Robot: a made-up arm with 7 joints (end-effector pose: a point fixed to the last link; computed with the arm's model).
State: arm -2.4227 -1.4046 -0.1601 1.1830 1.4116 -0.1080 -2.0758
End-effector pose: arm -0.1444 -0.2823 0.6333 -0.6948 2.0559 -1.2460
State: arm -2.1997 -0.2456 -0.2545 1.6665 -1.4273 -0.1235 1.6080
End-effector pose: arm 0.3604 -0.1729 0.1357 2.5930 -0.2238 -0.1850
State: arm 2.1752 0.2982 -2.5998 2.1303 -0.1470 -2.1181 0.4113
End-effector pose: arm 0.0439 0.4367 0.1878 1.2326 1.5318 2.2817
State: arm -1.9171 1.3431 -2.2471 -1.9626 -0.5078 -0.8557 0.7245
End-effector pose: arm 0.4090 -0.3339 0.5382 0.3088 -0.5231 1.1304
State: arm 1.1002 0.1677 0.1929 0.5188 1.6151 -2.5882 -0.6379
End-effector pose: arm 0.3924 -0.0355 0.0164 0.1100 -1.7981 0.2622
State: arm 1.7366 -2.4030 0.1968 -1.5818 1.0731 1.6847 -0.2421
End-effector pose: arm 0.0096 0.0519 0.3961 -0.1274 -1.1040 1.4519
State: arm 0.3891 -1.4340 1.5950 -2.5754 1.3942 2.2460 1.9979
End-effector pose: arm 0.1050 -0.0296 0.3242 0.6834 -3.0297 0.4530
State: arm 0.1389 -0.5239 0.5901 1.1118 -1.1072 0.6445 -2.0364
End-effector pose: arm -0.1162 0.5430 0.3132 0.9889 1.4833 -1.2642
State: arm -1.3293 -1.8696 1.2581 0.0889 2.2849 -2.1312 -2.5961
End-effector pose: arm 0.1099 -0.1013 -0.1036 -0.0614 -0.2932 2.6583
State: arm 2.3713 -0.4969 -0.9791 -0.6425 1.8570 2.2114 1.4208
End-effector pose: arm 0.1997 -0.0060 0.1414 0.8777 0.6994 1.0877
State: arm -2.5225 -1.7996 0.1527 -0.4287 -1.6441 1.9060 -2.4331
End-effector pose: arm -0.3326 0.0149 0.8607 -1.9848 1.2915 -0.6635
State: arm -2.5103 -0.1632 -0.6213 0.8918 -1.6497 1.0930 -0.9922
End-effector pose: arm 0.0822 -0.8083 0.0649 1.3213 1.4152 0.8877
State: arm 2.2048 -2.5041 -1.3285 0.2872 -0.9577 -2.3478 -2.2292
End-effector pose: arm -0.6331 0.8545 0.1526 -2.7000 0.4075 -1.2219
